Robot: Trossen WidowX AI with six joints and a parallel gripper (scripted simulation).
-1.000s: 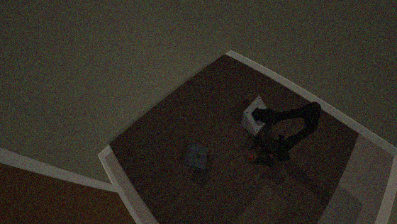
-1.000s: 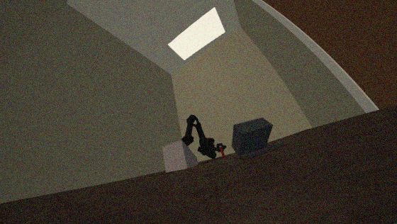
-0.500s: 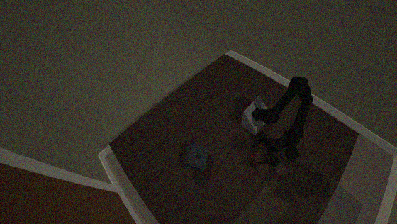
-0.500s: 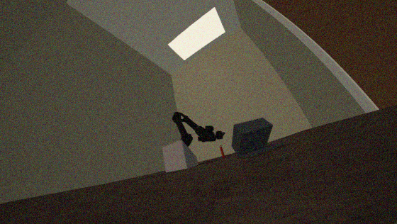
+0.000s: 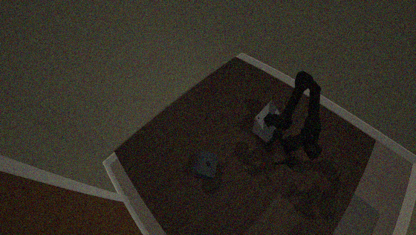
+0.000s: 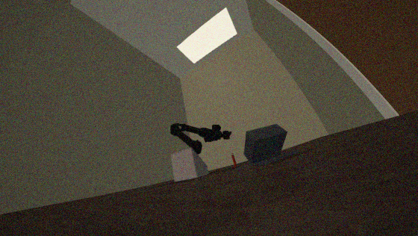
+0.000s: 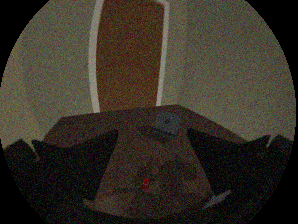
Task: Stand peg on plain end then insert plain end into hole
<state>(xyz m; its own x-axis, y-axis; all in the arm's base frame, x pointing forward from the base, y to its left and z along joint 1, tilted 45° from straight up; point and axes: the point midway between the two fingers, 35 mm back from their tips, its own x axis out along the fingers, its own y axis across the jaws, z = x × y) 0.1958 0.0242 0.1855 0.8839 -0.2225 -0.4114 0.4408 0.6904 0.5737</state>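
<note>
Now: the red peg 16 cm below my gripper tip and 1 cm behind it. The rest, counted from my gripper tip: blue-grey sloped panel (23 cm to the right, 21 cm ahead, 16 cm below).
</note>
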